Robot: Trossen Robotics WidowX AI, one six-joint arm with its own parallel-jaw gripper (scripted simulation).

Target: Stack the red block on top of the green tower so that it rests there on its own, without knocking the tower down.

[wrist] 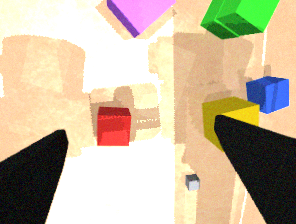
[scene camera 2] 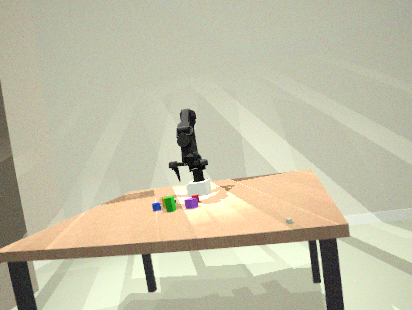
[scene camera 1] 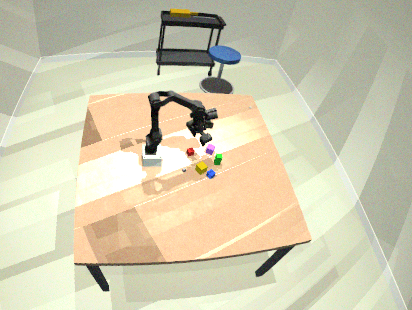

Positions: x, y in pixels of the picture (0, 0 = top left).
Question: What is my gripper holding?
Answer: Nothing.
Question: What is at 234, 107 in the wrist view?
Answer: A yellow block.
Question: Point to a red block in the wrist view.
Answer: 113, 123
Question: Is my gripper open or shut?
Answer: Open.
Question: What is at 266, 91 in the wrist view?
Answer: A blue block.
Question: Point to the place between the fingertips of my gripper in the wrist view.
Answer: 142, 129
